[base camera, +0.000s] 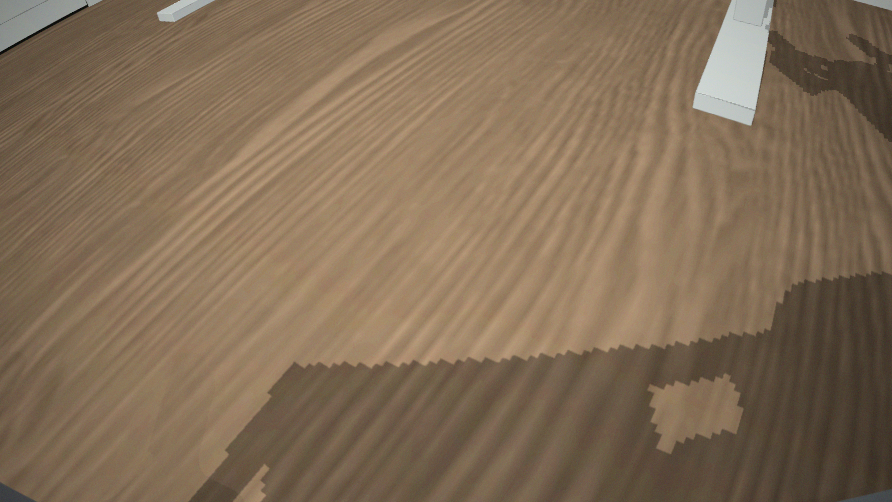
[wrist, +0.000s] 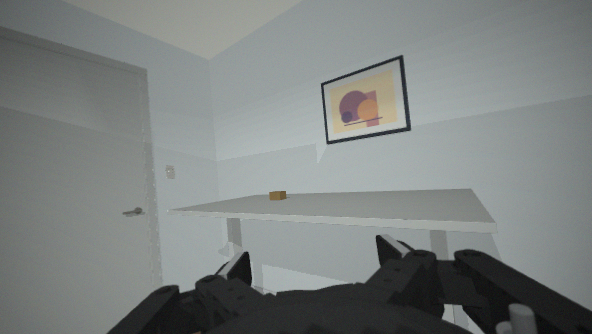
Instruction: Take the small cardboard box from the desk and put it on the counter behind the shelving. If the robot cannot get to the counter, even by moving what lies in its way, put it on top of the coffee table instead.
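Places are measured from the arm's base along level axes (x ahead, y left, z up), in centimetres.
Pixels of known places: gripper, between the fingertips: point(wrist: 313, 257).
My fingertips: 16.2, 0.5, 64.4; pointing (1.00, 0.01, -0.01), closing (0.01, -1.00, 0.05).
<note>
Behind a point stands the place of what it marks, as x, y, z.
A small cardboard box point(wrist: 277, 195) @[139.2, 20.0, 58.3] sits on the desk point(wrist: 380, 205) @[89.2, -26.6, 55.4], left of the middle of its top in the wrist view. The desk's white feet point(base camera: 729, 74) point(base camera: 184, 8) @[131.0, 69.2, -37.6] show on the floor at the top of the base camera view. My gripper point(wrist: 313, 257) @[16.2, 0.5, 64.4] is open, with its two fingers wide apart and nothing between them. It is some distance from the desk, which stands beyond the fingers. The counter, the shelving and the coffee table do not show in either view.
A closed door point(wrist: 75, 175) @[142.5, 155.4, 82.6] with a handle stands at the left of the wrist view. A framed picture point(wrist: 366, 100) @[144.9, -41.6, 113.5] hangs on the wall behind the desk. Dark shadows lie on the wooden floor point(base camera: 374, 218) @[48.3, 10.9, -39.6] in the base camera view.
</note>
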